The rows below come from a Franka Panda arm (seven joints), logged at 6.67 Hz.
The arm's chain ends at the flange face. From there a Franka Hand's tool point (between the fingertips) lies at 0.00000 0.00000 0.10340 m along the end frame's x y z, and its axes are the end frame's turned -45 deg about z.
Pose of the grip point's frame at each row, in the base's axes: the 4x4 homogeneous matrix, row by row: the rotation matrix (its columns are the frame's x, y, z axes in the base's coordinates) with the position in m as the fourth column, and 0 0 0 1 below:
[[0.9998 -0.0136 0.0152 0.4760], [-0.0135 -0.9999 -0.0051 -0.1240], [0.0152 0.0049 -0.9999 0.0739], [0 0 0 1]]
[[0.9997 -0.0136 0.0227 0.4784], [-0.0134 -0.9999 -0.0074 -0.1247], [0.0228 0.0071 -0.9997 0.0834], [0 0 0 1]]
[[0.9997 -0.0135 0.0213 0.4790], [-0.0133 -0.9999 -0.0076 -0.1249], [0.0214 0.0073 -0.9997 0.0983], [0 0 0 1]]
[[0.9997 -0.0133 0.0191 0.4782], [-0.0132 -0.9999 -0.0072 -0.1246], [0.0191 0.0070 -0.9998 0.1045], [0 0 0 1]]
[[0.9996 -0.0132 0.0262 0.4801], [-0.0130 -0.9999 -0.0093 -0.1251], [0.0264 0.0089 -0.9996 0.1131], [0 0 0 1]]
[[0.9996 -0.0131 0.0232 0.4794], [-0.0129 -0.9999 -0.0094 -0.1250], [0.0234 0.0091 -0.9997 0.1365], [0 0 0 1]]
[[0.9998 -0.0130 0.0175 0.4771], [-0.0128 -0.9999 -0.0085 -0.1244], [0.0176 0.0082 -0.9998 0.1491], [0 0 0 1]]
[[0.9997 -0.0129 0.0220 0.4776], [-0.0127 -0.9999 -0.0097 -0.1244], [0.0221 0.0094 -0.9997 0.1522], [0 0 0 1]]
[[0.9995 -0.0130 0.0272 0.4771], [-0.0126 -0.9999 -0.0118 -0.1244], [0.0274 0.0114 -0.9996 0.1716], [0 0 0 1]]
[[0.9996 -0.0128 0.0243 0.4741], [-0.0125 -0.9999 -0.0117 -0.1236], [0.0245 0.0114 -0.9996 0.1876], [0 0 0 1]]
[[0.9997 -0.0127 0.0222 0.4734], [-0.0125 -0.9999 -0.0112 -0.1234], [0.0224 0.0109 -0.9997 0.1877], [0 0 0 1]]
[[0.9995 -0.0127 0.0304 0.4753], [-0.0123 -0.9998 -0.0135 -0.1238], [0.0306 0.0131 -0.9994 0.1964], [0 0 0 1]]
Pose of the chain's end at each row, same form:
[[0.6973 -0.7166 0.0152 0.4744], [-0.7166 -0.6975 -0.0051 -0.1235], [0.0142 -0.0073 -0.9999 0.1773], [0 0 0 1]]
[[0.6973 -0.7165 0.0227 0.4761], [-0.7165 -0.6976 -0.0074 -0.1239], [0.0211 -0.0111 -0.9997 0.1868], [0 0 0 1]]
[[0.6973 -0.7164 0.0213 0.4768], [-0.7164 -0.6976 -0.0076 -0.1241], [0.0203 -0.0100 -0.9997 0.2017], [0 0 0 1]]
[[0.6975 -0.7163 0.0191 0.4762], [-0.7164 -0.6977 -0.0072 -0.1239], [0.0185 -0.0086 -0.9998 0.2079], [0 0 0 1]]
[[0.6975 -0.7162 0.0262 0.4774], [-0.7162 -0.6978 -0.0093 -0.1241], [0.0250 -0.0124 -0.9996 0.2165], [0 0 0 1]]
[[0.6976 -0.7161 0.0232 0.4770], [-0.7162 -0.6979 -0.0094 -0.1240], [0.0230 -0.0101 -0.9997 0.2399], [0 0 0 1]]
[[0.6978 -0.7162 0.0175 0.4753], [-0.7161 -0.6980 -0.0085 -0.1235], [0.0182 -0.0066 -0.9998 0.2525], [0 0 0 1]]
[[0.6978 -0.7160 0.0220 0.4753], [-0.7160 -0.6981 -0.0097 -0.1234], [0.0223 -0.0090 -0.9997 0.2556], [0 0 0 1]]
[[0.6976 -0.7159 0.0272 0.4743], [-0.7159 -0.6981 -0.0118 -0.1232], [0.0274 -0.0113 -0.9996 0.2750], [0 0 0 1]]
[[0.6978 -0.7159 0.0243 0.4716], [-0.7159 -0.6982 -0.0117 -0.1224], [0.0254 -0.0093 -0.9996 0.2910], [0 0 0 1]]
[[0.6979 -0.7159 0.0222 0.4711], [-0.7159 -0.6982 -0.0112 -0.1222], [0.0235 -0.0081 -0.9997 0.2911], [0 0 0 1]]
[[0.6978 -0.7157 0.0304 0.4722], [-0.7157 -0.6983 -0.0135 -0.1224], [0.0309 -0.0124 -0.9994 0.2997], [0 0 0 1]]

